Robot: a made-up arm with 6 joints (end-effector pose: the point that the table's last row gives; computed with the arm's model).
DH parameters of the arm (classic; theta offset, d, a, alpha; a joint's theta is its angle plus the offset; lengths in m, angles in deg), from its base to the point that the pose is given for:
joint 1: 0 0.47 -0.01 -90
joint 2: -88.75 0 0.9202 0
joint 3: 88.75 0.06 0 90
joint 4: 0 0.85 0.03 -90
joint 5: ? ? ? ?
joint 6: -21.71 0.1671 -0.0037 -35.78
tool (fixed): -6.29 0.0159 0 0
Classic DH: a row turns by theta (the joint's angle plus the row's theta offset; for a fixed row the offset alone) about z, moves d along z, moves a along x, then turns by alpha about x.
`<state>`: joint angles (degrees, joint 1 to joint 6).
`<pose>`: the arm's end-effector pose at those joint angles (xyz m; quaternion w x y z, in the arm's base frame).
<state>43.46 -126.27 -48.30 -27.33 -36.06 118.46</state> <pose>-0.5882 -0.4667 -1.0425 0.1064 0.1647 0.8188 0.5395</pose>
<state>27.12 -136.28 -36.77 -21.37 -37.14 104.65</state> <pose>-0.6212 -0.2534 -1.1628 0.2033 0.2064 0.8103 0.5094</pose>
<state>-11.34 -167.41 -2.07 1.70 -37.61 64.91</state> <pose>-0.2979 0.0814 -1.4005 0.3734 0.3213 0.8173 0.2991</pose>
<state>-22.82 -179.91 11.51 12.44 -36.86 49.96</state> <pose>-0.1263 0.0593 -1.4256 0.3762 0.3708 0.8245 0.2030</pose>
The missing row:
joint 5: 0 -0.04 -0.02 90
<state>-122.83 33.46 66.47 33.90 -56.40 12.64</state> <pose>-0.8172 -1.1950 1.1574 0.4930 0.2917 0.2151 -0.7910</pose>
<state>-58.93 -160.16 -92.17 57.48 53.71 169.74</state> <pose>0.4283 -0.3815 -0.8074 0.0671 0.8408 -0.4728 0.2549</pose>
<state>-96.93 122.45 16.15 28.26 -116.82 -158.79</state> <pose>-0.2005 -1.3035 -0.5499 0.7893 -0.2480 -0.4253 0.3669</pose>
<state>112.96 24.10 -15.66 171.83 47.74 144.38</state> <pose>-0.2716 0.3120 2.3012 0.9379 0.0607 -0.1733 0.2942</pose>
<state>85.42 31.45 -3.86 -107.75 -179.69 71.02</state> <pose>0.0445 0.7494 1.8625 0.2922 0.4589 0.8385 0.0313</pose>
